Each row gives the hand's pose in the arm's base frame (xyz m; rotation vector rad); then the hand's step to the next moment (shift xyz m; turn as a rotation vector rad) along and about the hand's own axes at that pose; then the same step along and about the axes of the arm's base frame.
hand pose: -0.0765 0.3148 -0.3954 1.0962 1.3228 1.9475
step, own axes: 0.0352 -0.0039 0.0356 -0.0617 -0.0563 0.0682
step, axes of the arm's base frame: 0.0118 0.0466 0.0145 0.0898 0.0059 -0.0593
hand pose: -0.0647 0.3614 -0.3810 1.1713 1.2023 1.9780
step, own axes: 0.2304 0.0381 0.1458 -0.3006 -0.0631 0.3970
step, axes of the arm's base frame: 0.0182 0.2247 0.1580 0.4928 -0.0404 -0.0866
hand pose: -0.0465 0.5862 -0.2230 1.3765 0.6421 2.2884
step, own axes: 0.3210 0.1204 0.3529 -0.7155 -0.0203 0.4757
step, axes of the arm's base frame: 0.1624 0.1409 0.4426 0.7415 -0.2876 -0.3257
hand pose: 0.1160 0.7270 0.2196 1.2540 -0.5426 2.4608
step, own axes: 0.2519 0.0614 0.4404 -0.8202 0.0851 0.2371
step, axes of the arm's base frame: 0.1380 -0.2326 0.4336 0.5868 -0.2793 -0.5602
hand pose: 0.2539 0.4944 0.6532 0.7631 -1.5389 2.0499
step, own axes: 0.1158 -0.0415 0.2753 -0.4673 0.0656 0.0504
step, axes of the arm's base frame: -0.0157 -0.2502 0.1676 0.3100 -0.0821 -0.3498
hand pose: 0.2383 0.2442 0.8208 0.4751 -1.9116 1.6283
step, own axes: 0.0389 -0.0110 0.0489 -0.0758 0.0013 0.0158
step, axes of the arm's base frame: -0.0329 -0.0461 0.0287 0.0545 -0.0226 -0.0502
